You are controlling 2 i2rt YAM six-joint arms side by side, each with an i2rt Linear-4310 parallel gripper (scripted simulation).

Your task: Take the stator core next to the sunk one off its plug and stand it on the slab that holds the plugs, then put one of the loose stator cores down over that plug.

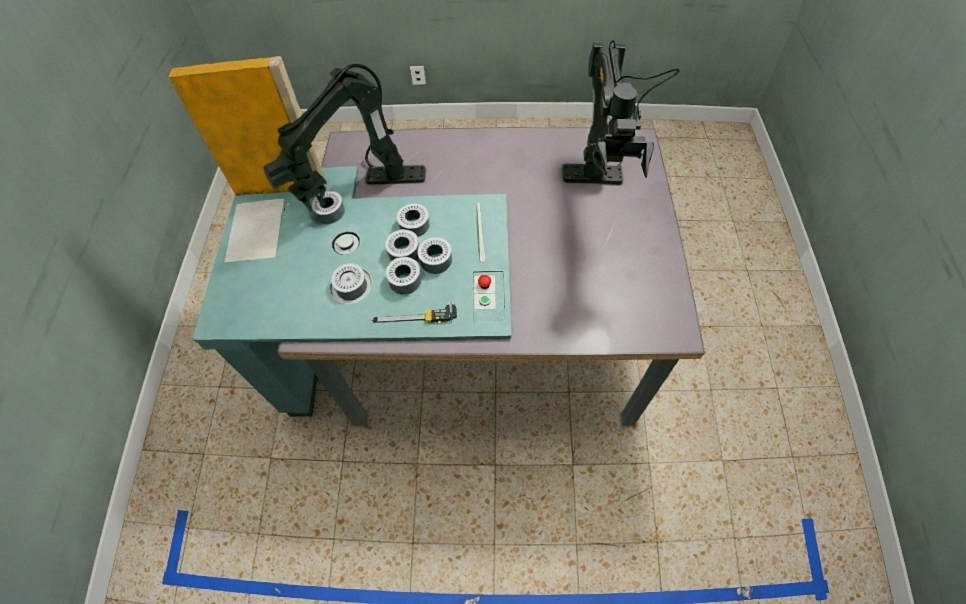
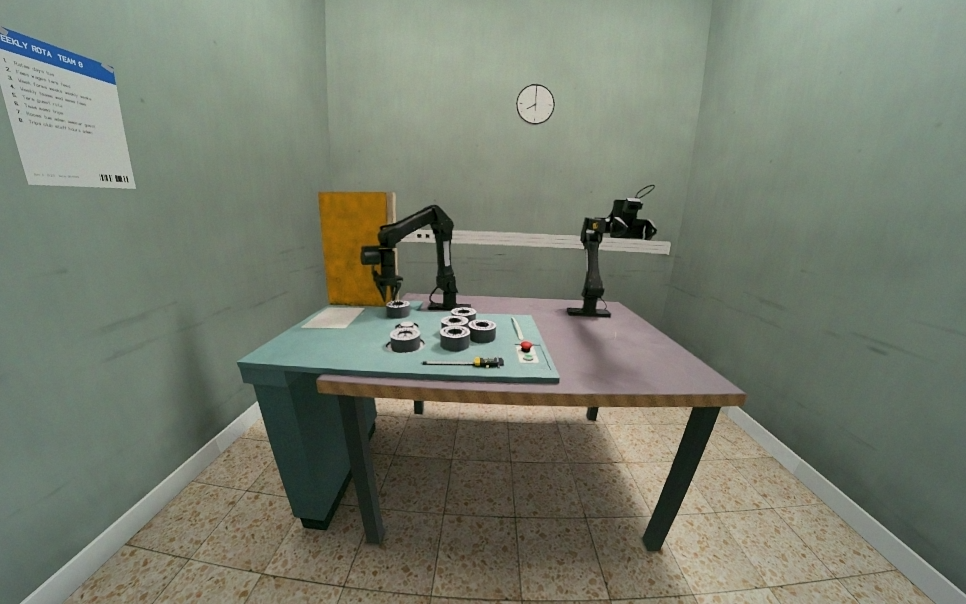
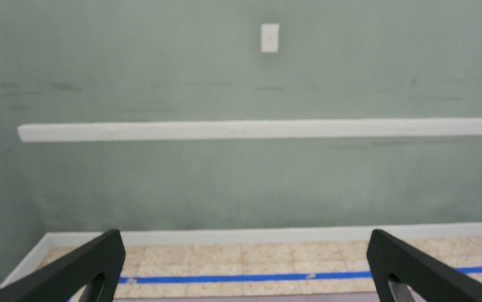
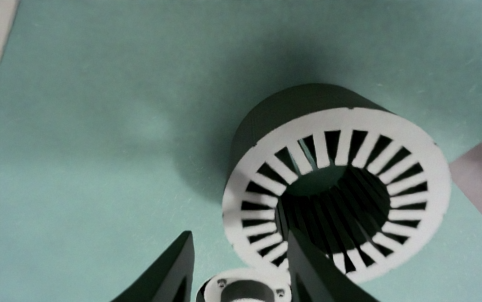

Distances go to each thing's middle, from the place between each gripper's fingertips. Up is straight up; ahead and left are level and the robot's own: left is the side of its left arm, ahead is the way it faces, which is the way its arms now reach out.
The pale sheet [image 1: 254,235] lies 4 cm ahead of my right hand [image 1: 315,206], 22 cm to the right of it and 7 cm below it. From my right hand the other things lie so: orange panel [image 1: 238,107] 14 cm behind, 16 cm to the right, 18 cm above.
I see the orange panel 32 cm behind my left hand [image 1: 626,174], 104 cm to the right of it and 15 cm below it. Round my left hand: pale sheet (14 cm behind, 110 cm to the right, 40 cm below).
